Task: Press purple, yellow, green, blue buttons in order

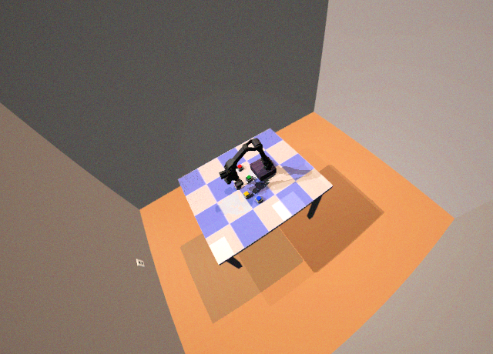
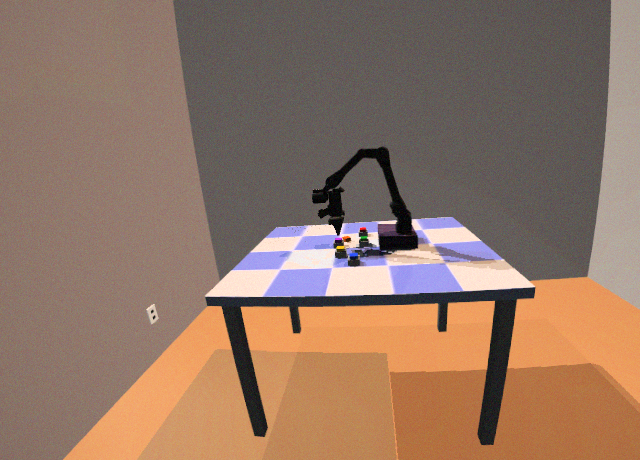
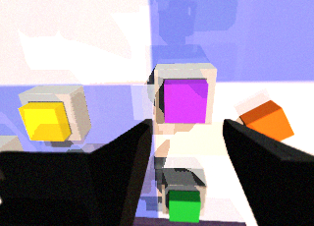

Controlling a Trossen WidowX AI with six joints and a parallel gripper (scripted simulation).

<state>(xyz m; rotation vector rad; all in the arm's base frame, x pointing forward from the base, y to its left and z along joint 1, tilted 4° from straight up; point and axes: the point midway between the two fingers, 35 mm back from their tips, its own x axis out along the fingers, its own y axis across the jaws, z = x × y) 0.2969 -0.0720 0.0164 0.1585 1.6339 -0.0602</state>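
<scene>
Right now my gripper tip is 120 mm to the right of the yellow button and 30 mm above it. From my gripper tip the other things lie so: red button 140 mm to the right, 130 mm behind, 30 mm below; blue button 220 mm to the left, 40 mm behind, 30 mm below.
</scene>
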